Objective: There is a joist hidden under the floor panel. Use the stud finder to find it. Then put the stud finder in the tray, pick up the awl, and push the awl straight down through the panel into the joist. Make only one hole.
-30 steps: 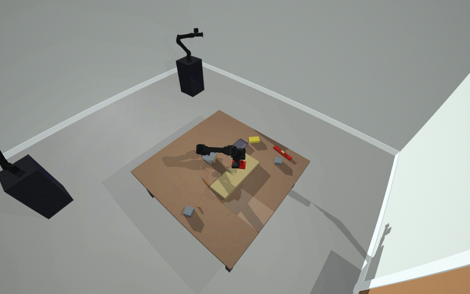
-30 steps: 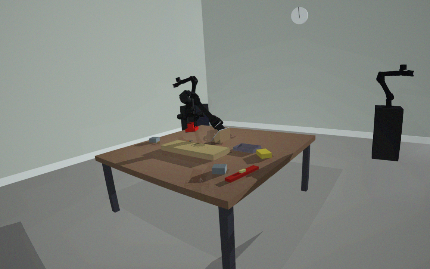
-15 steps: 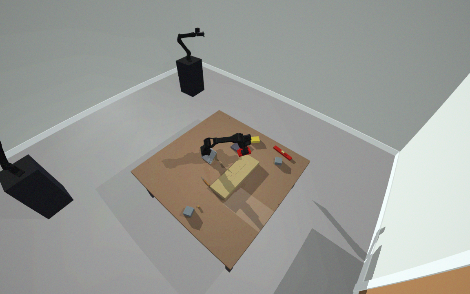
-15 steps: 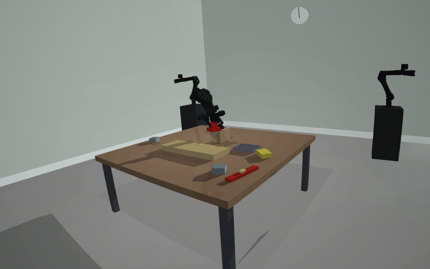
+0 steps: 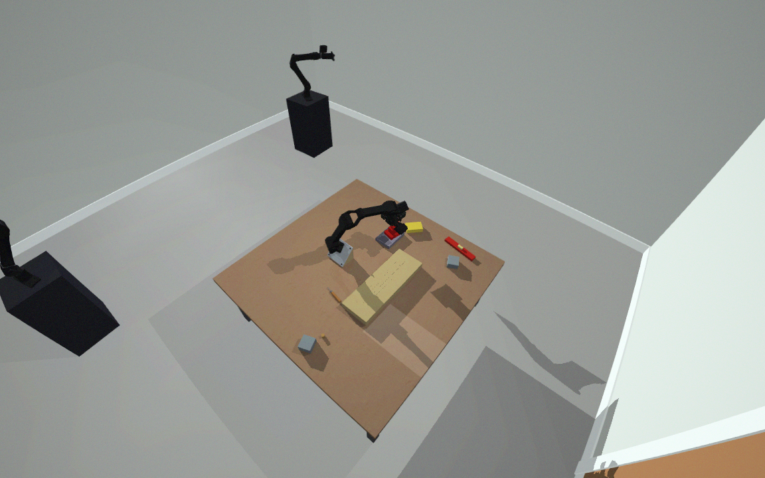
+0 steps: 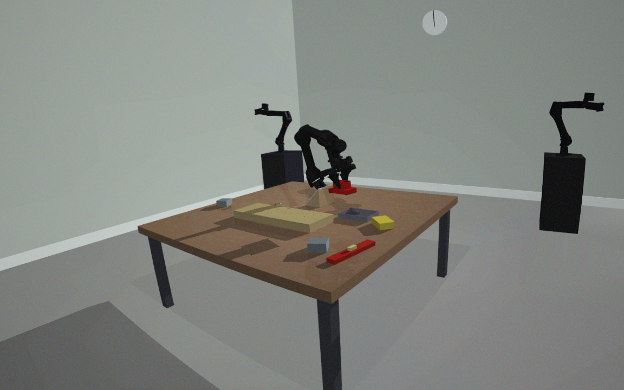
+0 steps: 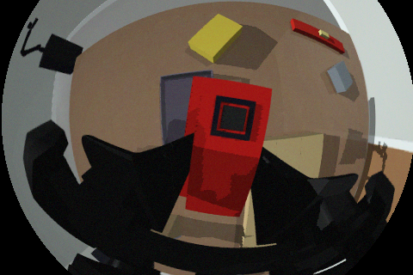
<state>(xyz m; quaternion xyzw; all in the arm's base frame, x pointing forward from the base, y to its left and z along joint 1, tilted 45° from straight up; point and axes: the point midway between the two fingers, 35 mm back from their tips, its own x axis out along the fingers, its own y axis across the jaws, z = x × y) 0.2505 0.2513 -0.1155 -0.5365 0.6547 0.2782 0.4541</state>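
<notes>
Right now my gripper tip is 7 cm past the grey-purple tray, 4 cm to the right of it and 14 cm above it. Round my gripper tip: red stud finder (1 cm to the left, 2 cm above); then yellow block (2 cm ahead, 21 cm to the left, 14 cm below); then red level (36 cm ahead, 23 cm to the left, 14 cm below).
</notes>
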